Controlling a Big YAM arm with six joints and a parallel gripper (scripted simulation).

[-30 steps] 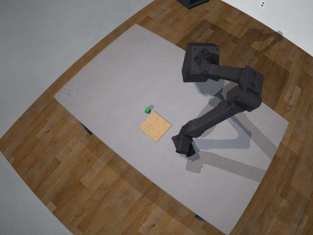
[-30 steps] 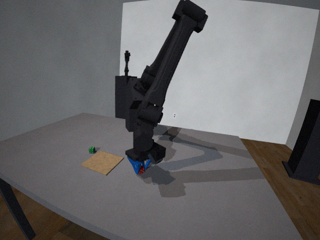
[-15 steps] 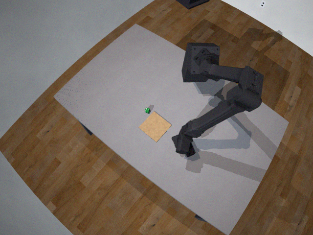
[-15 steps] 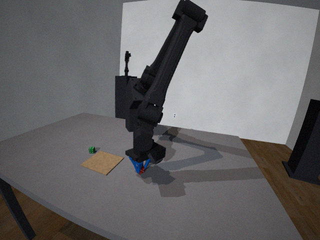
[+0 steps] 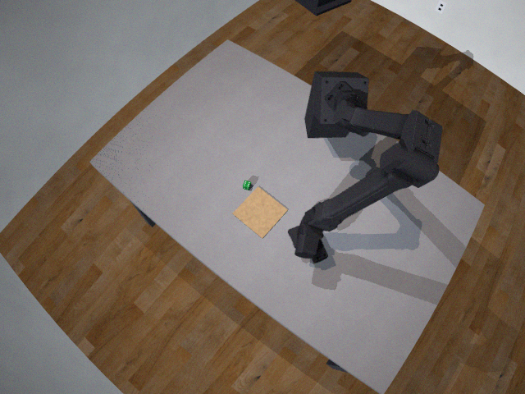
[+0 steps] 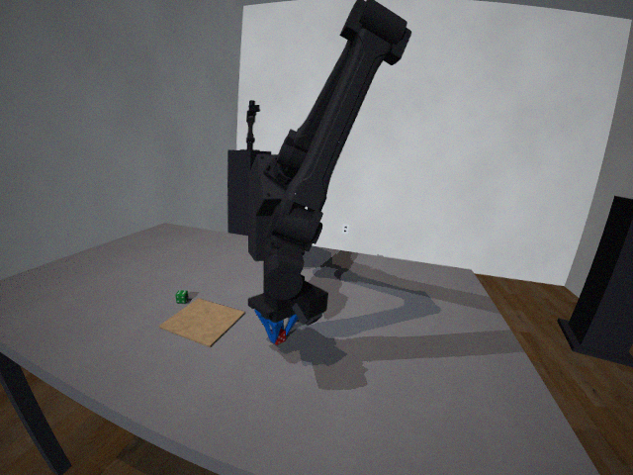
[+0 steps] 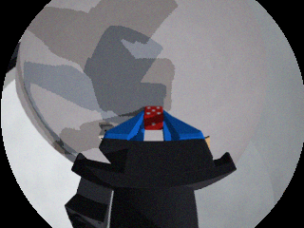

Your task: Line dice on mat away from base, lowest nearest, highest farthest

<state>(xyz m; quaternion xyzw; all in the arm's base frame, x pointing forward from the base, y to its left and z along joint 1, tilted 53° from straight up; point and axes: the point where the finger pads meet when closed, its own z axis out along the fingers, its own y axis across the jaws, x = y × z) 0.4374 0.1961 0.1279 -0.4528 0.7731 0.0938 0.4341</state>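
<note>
Right now the tan mat is 50 mm ahead of my hand, 180 mm to the right of it and 10 mm below it. From my hand the other things lie so: red die (right at my hand); green die (30 mm ahead, 280 mm to the right); white die (90 mm behind, 20 mm to the right).
</note>
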